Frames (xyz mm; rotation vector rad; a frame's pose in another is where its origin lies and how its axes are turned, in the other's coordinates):
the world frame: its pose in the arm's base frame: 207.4 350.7 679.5 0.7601 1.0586 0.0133
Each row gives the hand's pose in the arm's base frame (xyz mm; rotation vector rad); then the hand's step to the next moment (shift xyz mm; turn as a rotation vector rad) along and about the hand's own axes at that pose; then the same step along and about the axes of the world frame.
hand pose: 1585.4 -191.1 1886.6 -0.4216 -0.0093 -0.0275
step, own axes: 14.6 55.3 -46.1 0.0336 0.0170 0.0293
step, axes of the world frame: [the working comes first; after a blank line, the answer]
step, axes of the arm's base frame: 16.3 31.2 -64.5 0.0340 0.0267 0.0203

69.8 -7.7 -21.5 0.0112 0.0430 0.0173
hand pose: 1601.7 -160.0 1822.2 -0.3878 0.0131 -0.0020
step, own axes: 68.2 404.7 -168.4 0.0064 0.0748 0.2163
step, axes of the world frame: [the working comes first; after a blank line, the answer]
step, axes of the arm's base frame: 65.8 310.7 -309.8 0.0092 0.1510 0.1719

386.5 79.0 -203.0 -0.0750 0.2140 -0.0313
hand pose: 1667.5 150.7 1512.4 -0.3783 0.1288 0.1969
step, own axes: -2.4 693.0 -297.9 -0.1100 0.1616 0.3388
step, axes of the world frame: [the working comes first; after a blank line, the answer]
step, axes of the arm's base frame: -177.1 517.9 -519.0 -0.1119 0.2570 0.2728

498.8 33.2 -564.9 -0.1780 0.3099 -0.1590
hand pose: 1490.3 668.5 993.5 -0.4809 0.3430 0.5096
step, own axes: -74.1 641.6 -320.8 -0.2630 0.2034 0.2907
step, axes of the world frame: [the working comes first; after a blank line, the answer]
step, axes of the arm's base frame: -467.7 298.0 -461.0 -0.2692 0.2059 0.2832

225.2 -197.1 -656.1 -0.2853 0.2242 -0.2517
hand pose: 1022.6 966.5 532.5 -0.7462 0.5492 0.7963
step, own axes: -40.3 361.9 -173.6 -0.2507 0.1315 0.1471
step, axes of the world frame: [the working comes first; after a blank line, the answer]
step, axes of the arm's base frame: -338.6 21.4 -218.3 -0.2280 0.0670 0.2129

3.5 -222.7 -336.3 -0.2591 0.0941 -0.1606
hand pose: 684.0 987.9 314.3 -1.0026 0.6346 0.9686
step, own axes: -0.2 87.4 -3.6 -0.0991 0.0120 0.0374
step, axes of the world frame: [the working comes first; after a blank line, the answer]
step, axes of the arm's base frame: -78.2 14.5 -36.5 -0.0548 -0.0005 0.0914

-6.6 -36.4 -79.3 -0.0996 0.0331 -0.0187
